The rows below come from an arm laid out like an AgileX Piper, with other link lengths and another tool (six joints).
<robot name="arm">
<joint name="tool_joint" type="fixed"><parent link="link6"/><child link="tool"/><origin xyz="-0.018 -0.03 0.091" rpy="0.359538 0 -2.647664"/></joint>
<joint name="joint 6" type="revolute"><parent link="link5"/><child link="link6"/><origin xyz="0 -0.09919 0" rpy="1.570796 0 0"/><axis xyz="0 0 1"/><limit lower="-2.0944" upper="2.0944"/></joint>
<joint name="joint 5" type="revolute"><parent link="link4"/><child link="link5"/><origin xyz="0 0 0" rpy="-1.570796 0 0"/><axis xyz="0 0 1"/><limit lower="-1.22" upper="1.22"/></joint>
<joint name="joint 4" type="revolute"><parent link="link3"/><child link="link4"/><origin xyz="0.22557 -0.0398 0" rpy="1.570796 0 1.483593"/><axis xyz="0 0 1"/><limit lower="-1.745" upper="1.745"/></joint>
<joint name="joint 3" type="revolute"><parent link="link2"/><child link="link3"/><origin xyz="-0.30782 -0.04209 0"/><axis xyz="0 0 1"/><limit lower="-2.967" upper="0"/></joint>
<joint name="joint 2" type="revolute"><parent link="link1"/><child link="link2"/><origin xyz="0 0 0" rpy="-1.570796 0 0"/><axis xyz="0 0 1"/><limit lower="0" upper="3.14"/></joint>
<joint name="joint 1" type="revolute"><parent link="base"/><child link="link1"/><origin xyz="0 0 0.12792"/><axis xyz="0 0 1"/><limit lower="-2.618" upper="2.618"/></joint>
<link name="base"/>
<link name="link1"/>
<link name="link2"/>
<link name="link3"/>
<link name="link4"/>
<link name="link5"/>
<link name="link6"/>
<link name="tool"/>
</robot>
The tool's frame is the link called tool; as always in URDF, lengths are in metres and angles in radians.
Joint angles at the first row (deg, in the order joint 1, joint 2, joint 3, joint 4, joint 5, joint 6):
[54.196, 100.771, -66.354, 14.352, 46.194, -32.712]
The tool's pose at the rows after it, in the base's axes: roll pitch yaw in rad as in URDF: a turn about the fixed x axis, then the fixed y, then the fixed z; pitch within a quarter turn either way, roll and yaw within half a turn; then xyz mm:
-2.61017 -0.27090 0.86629 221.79 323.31 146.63
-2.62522 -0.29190 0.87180 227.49 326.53 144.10
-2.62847 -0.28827 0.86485 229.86 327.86 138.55
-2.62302 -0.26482 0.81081 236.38 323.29 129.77
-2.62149 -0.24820 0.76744 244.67 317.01 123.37
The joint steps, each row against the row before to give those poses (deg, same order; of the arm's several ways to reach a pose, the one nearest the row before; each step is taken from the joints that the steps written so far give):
[0.139, 1.058, -0.001, -1.965, -2.252, 0.005]
[-0.010, 0.743, 0.000, -0.835, -1.919, 0.001]
[0.001, 0.947, 0.001, -0.256, -0.805, 0.476]
[-0.899, 1.248, 0.000, -0.233, -0.242, 2.314]
[-1.365, 0.913, 0.000, -0.120, -0.132, 1.197]

